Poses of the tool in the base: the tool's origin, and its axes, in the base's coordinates. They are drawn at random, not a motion.
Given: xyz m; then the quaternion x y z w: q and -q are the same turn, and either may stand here.
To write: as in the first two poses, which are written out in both.
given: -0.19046 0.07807 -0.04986 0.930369 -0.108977 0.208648 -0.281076
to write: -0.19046 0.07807 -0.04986 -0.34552 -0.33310 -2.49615
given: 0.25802 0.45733 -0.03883 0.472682 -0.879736 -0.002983 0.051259
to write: 0.25802 0.45733 -0.03883 -2.15315 -0.08748 3.08765
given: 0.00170 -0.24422 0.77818 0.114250 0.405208 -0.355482 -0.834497
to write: 0.00170 -0.24422 0.77818 1.02254 -0.63734 -0.63817
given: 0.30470 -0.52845 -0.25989 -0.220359 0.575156 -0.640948 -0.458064
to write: 0.30470 -0.52845 -0.25989 2.53722 -0.94312 -1.14742
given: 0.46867 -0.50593 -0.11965 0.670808 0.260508 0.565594 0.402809
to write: 0.46867 -0.50593 -0.11965 1.29890 -0.58110 1.61352
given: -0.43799 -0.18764 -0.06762 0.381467 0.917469 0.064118 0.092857
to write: -0.43799 -0.18764 -0.06762 2.34184 0.12177 2.95053
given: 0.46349 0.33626 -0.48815 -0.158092 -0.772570 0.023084 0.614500
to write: 0.46349 0.33626 -0.48815 2.19116 -1.22910 -2.38522
